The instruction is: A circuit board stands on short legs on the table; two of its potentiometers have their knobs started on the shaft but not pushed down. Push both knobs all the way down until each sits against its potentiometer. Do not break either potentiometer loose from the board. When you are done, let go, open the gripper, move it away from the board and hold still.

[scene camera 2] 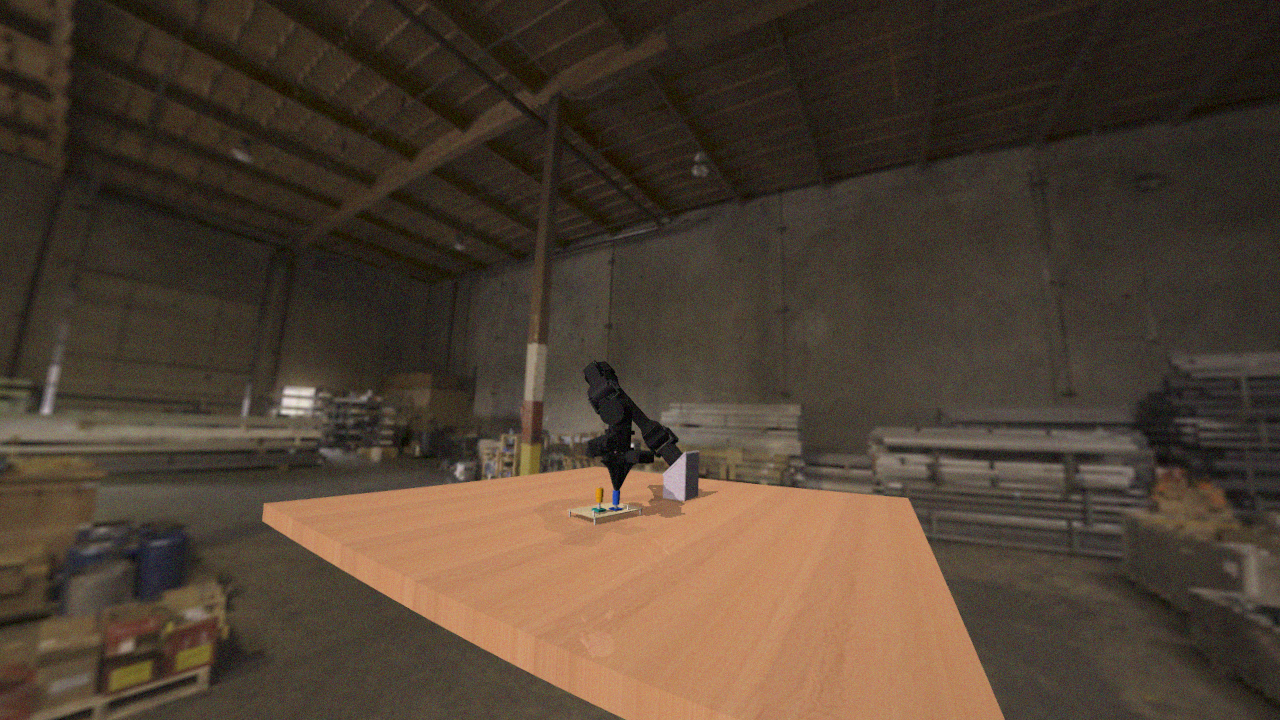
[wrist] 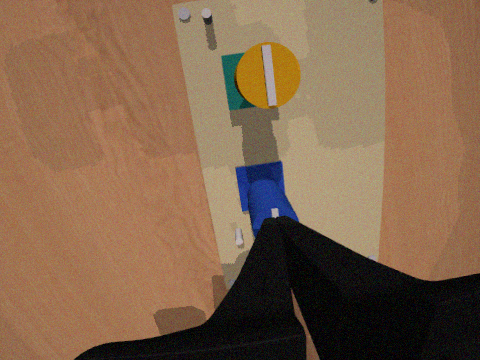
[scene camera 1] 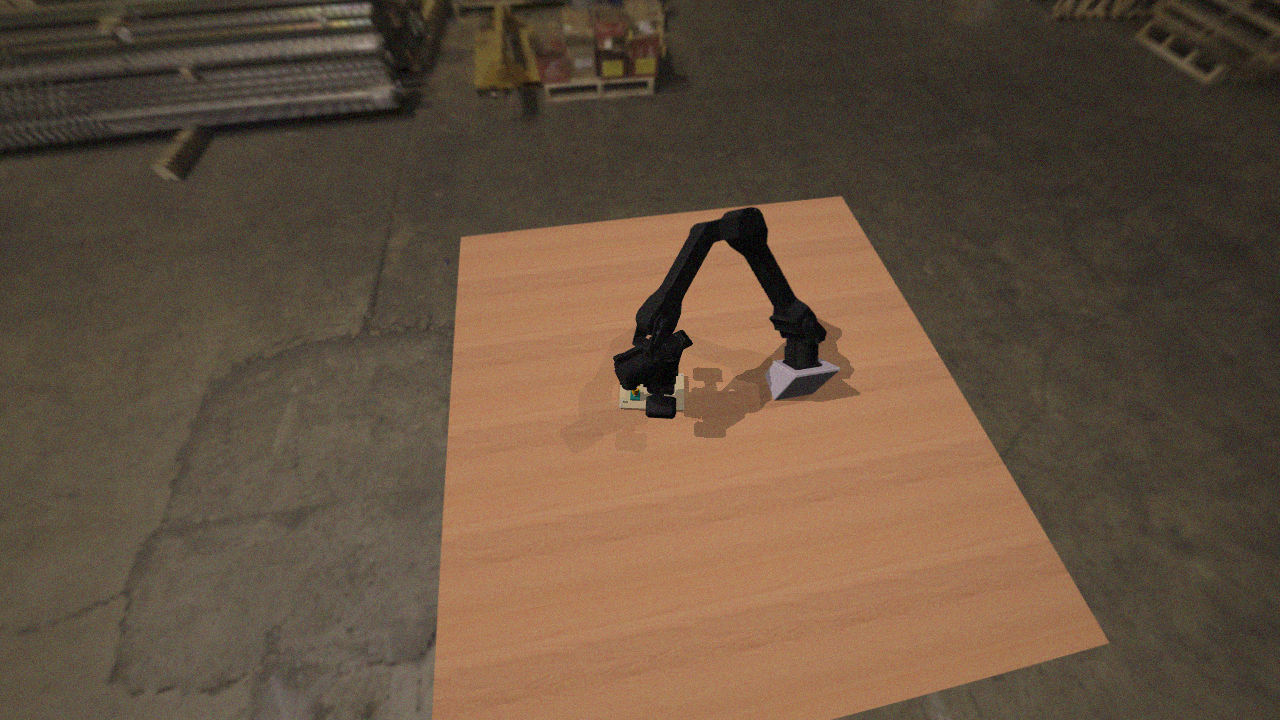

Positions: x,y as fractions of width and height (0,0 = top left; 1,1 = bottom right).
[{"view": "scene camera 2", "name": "my gripper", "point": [0.48,0.68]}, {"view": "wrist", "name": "my gripper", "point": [0.57,0.63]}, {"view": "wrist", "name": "blue knob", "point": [0.55,0.55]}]
